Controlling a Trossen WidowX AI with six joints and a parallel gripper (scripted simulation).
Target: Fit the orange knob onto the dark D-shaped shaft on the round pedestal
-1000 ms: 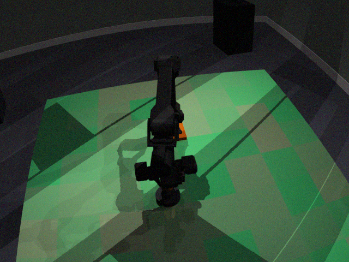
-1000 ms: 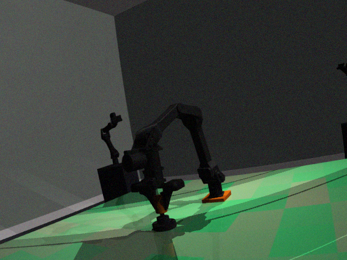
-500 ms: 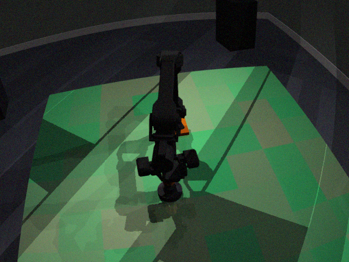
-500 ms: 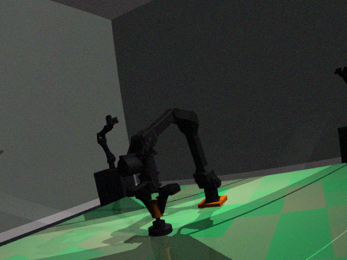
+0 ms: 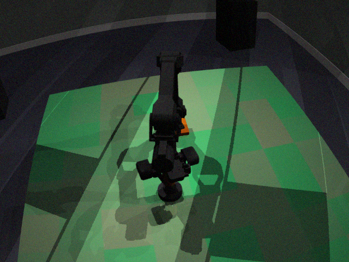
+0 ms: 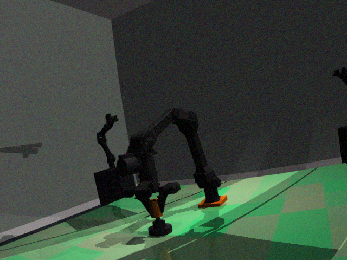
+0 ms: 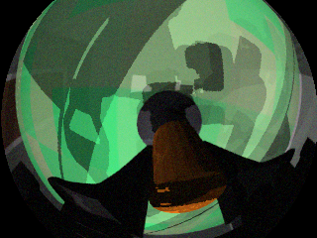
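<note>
My gripper tip is now 20 mm below the orange knob. Round my gripper tip: dark round pedestal: 40 mm below.
</note>
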